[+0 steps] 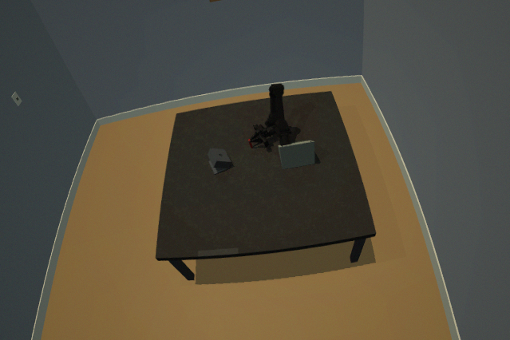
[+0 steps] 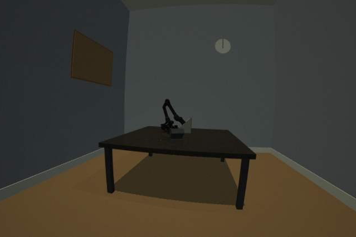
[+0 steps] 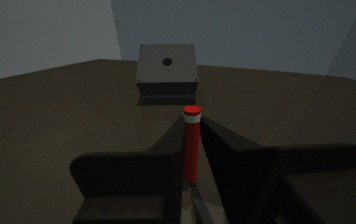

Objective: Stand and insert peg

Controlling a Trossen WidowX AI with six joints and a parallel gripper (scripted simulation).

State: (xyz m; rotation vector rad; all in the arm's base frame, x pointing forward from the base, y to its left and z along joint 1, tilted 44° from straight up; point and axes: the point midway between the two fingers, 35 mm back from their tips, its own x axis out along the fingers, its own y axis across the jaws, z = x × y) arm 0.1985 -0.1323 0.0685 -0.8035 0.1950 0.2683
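My gripper tip is 1 cm above the peg. The rest, counted from my gripper tip: grey sloped panel 21 cm ahead, 10 cm to the left, 1 cm below.
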